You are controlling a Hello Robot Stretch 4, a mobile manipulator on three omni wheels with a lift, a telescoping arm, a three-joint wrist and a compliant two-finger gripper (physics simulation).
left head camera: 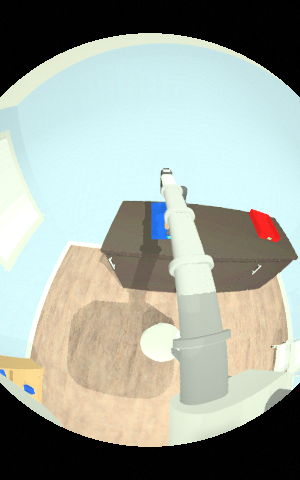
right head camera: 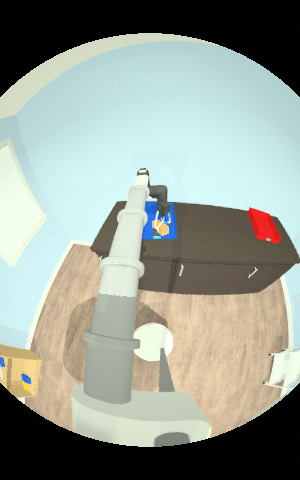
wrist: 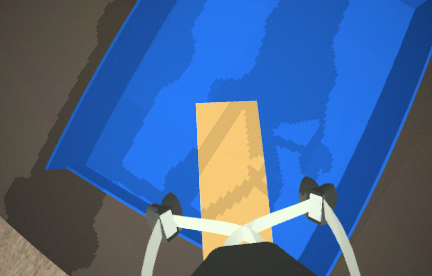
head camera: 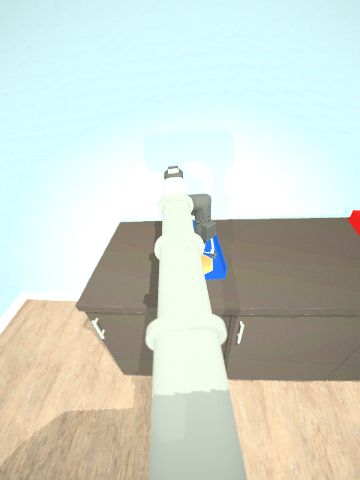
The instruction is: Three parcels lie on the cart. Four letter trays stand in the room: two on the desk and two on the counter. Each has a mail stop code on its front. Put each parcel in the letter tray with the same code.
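Places are measured from the robot's base along level axes (x ahead, y left, z up), in metres.
Pixels of known places: gripper, fingertip midpoint: point(wrist: 239, 201); robot's base, link origin: point(left head camera: 160, 341) point(right head camera: 152, 340).
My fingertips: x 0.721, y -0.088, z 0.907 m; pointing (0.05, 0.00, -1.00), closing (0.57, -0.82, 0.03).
Note:
Ahead of a thing's pixels: the offset from my fingertips to its top centre. Level surfaces: height alone.
A light orange parcel @(dx +0.013, dy +0.018, dz +0.062 m) point(head camera: 207, 265) point(right head camera: 161, 228) point(wrist: 230, 150) lies in the blue letter tray @(dx +0.119, dy +0.037, dz +0.040 m) point(head camera: 218, 270) point(left head camera: 158, 215) point(right head camera: 174, 234) point(wrist: 116, 75) on the dark counter @(dz -0.025 m) point(head camera: 290, 265) point(left head camera: 220, 230) point(right head camera: 210, 230). My gripper point(right head camera: 162, 226) point(wrist: 239, 201) is open over the tray's front end. Its fingertips stand on either side of the parcel, with a gap on both sides in the wrist view. The parcel's near end is hidden under the gripper. A red letter tray @(dx +0.077, dy -0.930, dz +0.040 m) point(head camera: 355, 220) point(left head camera: 264, 226) point(right head camera: 264, 225) stands at the counter's right end. The codes are too small to read.
My extended arm point(head camera: 182, 295) point(left head camera: 192, 255) point(right head camera: 122, 250) reaches over the counter to the wall. A white round disc point(left head camera: 160, 342) point(right head camera: 150, 342) is low above the floor. Light wood furniture point(left head camera: 25, 372) point(right head camera: 20, 357) with blue things stands at the lower left, white furniture point(right head camera: 290, 365) at the lower right.

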